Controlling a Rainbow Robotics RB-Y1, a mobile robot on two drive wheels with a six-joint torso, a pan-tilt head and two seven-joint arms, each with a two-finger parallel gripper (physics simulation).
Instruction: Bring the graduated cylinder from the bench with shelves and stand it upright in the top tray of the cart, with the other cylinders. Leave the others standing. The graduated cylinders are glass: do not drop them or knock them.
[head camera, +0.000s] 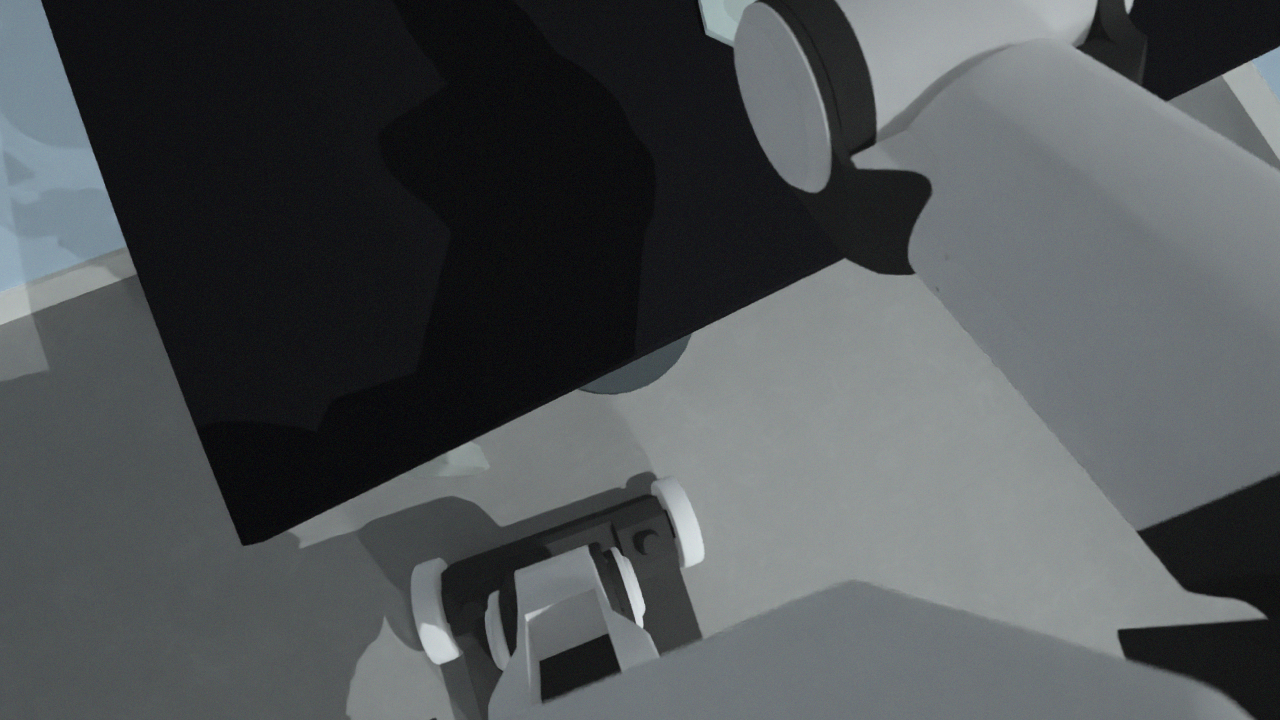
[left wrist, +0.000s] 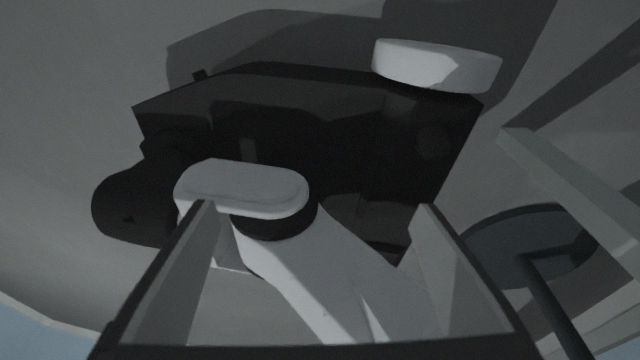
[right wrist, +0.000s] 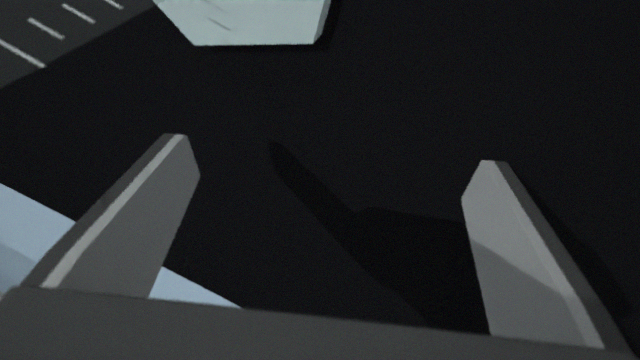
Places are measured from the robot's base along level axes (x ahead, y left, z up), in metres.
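Where they show: left gripper, fingertip midpoint: (left wrist: 318, 214); right gripper, fingertip midpoint: (right wrist: 329, 167).
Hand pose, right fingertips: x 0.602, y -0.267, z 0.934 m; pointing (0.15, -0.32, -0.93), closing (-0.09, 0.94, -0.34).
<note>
After its pixels a point has its place.
The black bench top (head camera: 295, 223) @(x 0.419, y 0.090, z 0.916 m) (right wrist: 380, 100) @(x 0.583, y -0.260, z 0.916 m) fills much of the head and right wrist views. A pale green, angular-edged piece (head camera: 718, 19) @(x 0.528, y -0.290, z 0.922 m) (right wrist: 255, 25) @(x 0.569, y -0.303, z 0.922 m) lies on it, cut off by the top of the right wrist view; it looks like a graduated cylinder's foot, but no full cylinder shows. My right gripper (right wrist: 329, 167) @(x 0.602, y -0.267, z 0.934 m) is open and empty over the black top, with the pale piece beyond its fingertips. My left gripper (left wrist: 318, 214) @(x -0.141, y 0.230, z 0.454 m) is open and empty, away from the bench top. The cart and its cylinders do not show.
A dark grey area with white tick marks (right wrist: 46, 29) @(x 0.546, y -0.302, z 0.976 m) is at the upper left of the right wrist view. A dark round disc (head camera: 640, 368) (left wrist: 500, 250) stands partly under the bench edge. A pale frame bar (left wrist: 575, 187) @(x 0.244, y 0.140, z 0.233 m) is beside it. The robot's wheeled base (left wrist: 300, 130) @(x -0.209, y 0.138, z 0.170 m) is below the left gripper.
</note>
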